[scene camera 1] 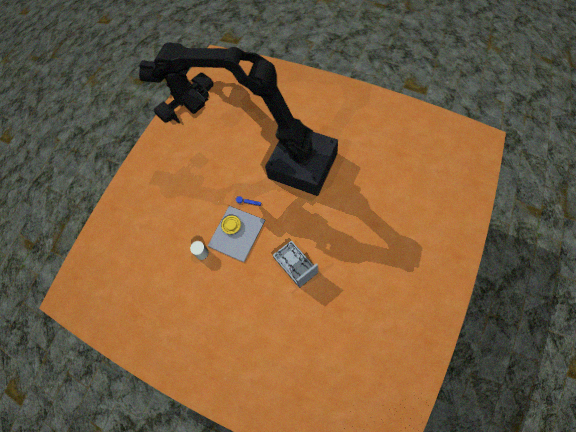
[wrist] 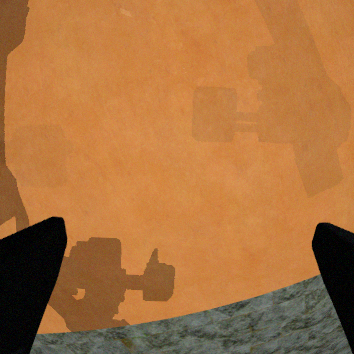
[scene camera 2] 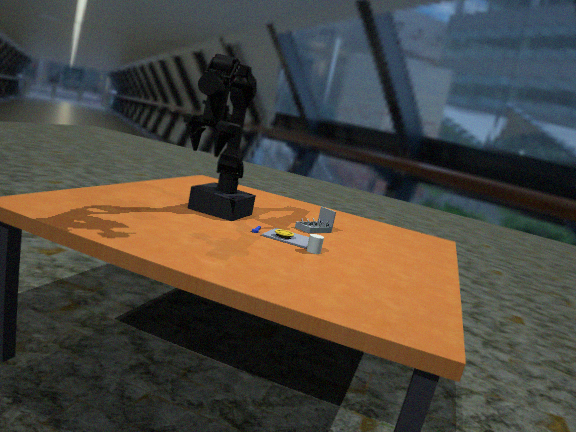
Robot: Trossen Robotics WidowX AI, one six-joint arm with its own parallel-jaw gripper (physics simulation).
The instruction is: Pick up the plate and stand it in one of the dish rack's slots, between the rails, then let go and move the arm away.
Labels:
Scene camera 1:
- my gripper: 190, 113
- grey dish rack: 290, 258, on the table
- grey mat: 238, 245
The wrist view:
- my gripper: 194, 235
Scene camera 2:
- my gripper: 205, 153

